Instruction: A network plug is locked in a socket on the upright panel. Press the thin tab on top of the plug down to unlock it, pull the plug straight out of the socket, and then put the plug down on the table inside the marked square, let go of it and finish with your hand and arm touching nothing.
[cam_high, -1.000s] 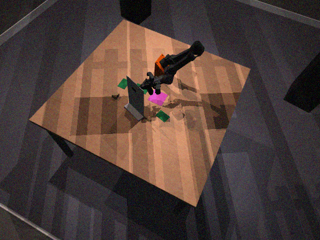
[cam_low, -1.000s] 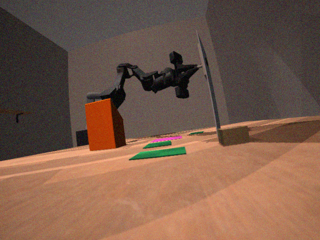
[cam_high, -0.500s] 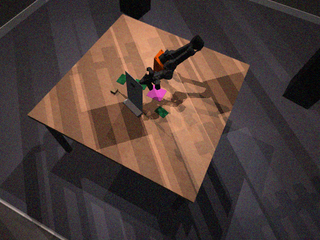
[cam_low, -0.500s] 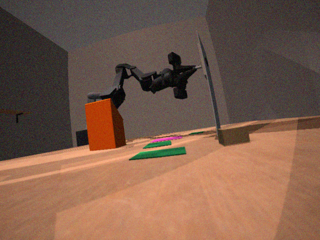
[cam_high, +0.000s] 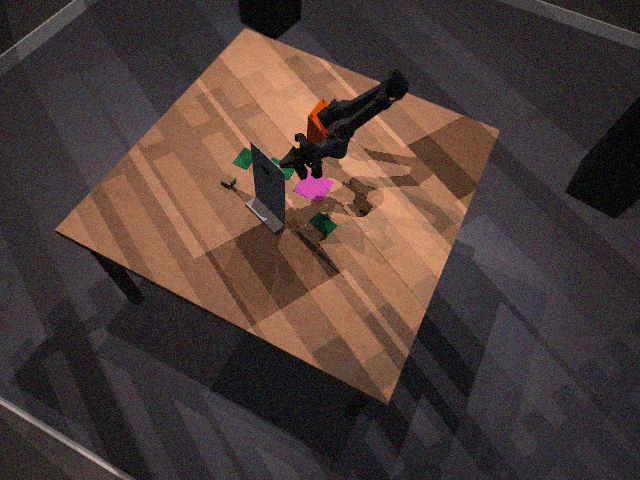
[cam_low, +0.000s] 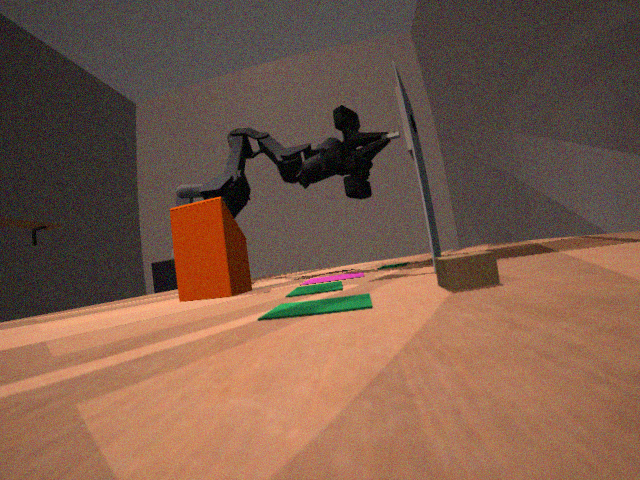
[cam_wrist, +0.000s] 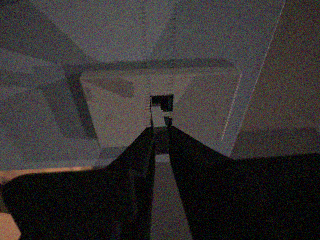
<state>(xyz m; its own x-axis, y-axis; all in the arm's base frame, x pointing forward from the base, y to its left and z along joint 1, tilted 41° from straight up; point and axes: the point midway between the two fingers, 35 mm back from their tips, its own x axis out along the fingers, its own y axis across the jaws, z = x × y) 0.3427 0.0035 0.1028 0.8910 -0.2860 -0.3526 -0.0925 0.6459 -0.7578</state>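
Right now my gripper tip is 15 cm past the magenta marked square, 5 cm to the right of it and 24 cm above it. From my gripper tip the other things lie so: grey upright panel: 5 cm ahead, 2 cm to the right, 10 cm below; pale network plug: right at my gripper tip.
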